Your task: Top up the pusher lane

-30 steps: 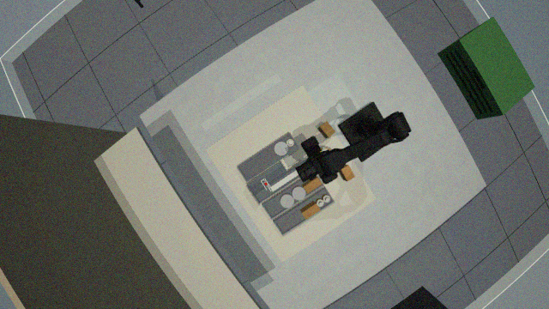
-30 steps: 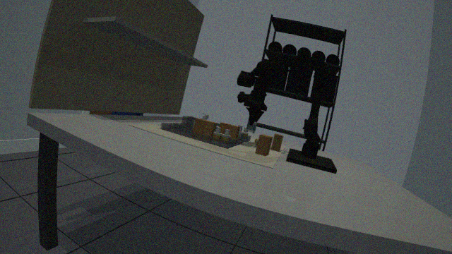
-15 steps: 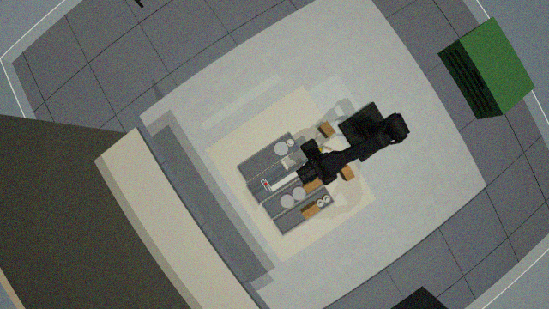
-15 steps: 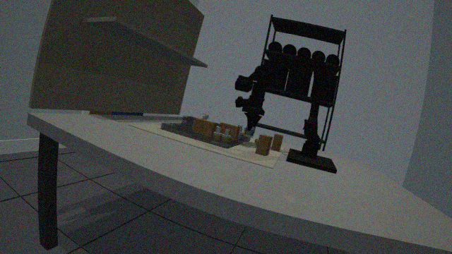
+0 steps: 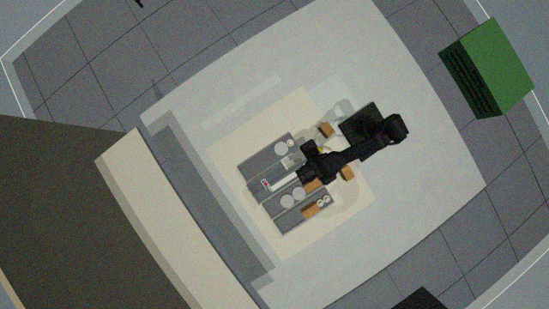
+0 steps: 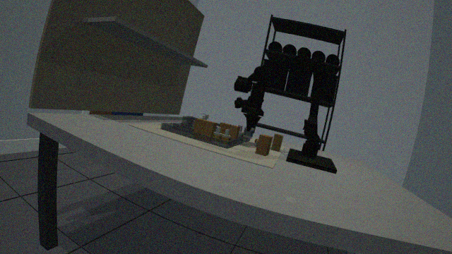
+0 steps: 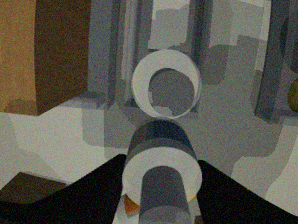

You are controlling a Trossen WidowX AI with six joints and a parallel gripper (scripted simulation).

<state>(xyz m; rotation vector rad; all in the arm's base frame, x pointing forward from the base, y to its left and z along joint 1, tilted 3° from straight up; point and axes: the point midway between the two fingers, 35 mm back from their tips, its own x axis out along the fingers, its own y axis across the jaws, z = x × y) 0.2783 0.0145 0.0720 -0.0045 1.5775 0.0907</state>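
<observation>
The grey lane rack lies 190 mm ahead of my gripper tip, 10 mm to the right of it and 40 mm below it. From my gripper tip the other things lie so: red mark (230 mm ahead, 20 mm to the right, 10 mm above).
</observation>
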